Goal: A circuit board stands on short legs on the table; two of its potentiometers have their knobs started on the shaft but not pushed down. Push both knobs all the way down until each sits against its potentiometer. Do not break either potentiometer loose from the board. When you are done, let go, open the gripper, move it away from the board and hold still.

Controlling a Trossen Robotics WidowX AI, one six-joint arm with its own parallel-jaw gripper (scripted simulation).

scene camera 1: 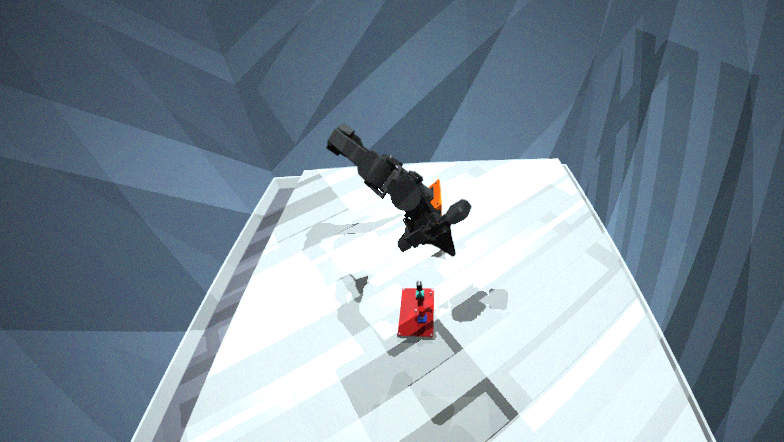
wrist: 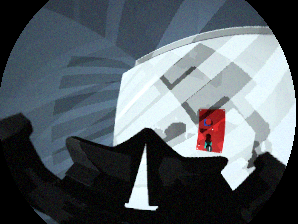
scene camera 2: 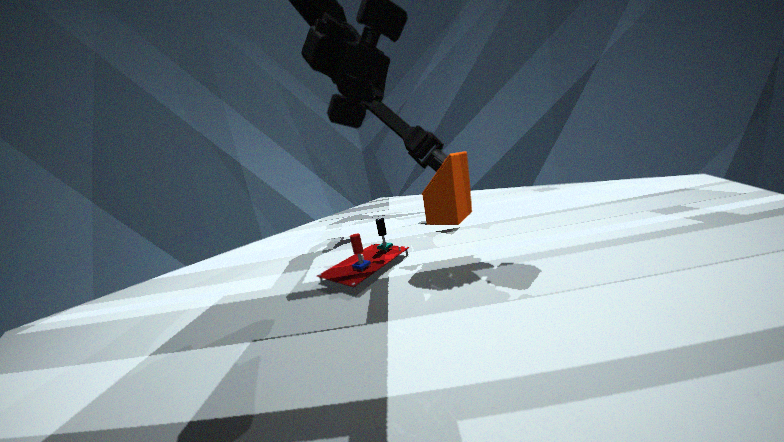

Labels:
My gripper shows in scene camera 1, in the wrist view [147, 130] and in scene camera 2. The same spot on my gripper: [scene camera 1: 441, 237] is [scene camera 2: 357, 62].

